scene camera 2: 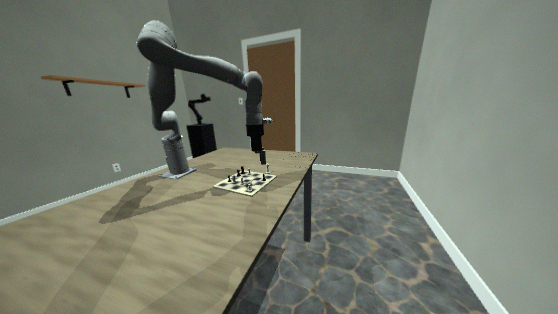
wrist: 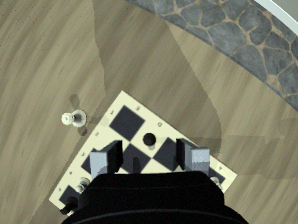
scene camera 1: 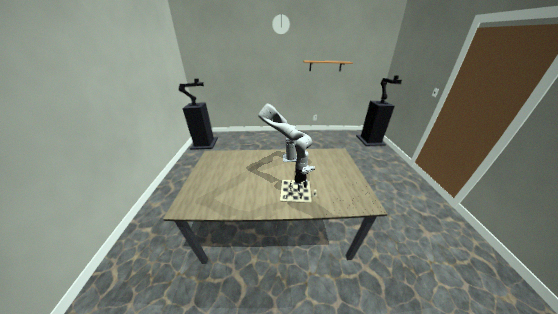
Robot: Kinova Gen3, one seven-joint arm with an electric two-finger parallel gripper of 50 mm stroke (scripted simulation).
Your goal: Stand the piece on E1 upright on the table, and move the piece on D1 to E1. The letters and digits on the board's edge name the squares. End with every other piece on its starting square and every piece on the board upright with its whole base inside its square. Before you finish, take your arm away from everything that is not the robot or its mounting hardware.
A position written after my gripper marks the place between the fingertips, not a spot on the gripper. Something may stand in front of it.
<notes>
In view: my gripper (wrist: 149, 150) and a small chessboard (scene camera 2: 255, 179).
The small chessboard is seen too in the wrist view (wrist: 127, 120).
</notes>
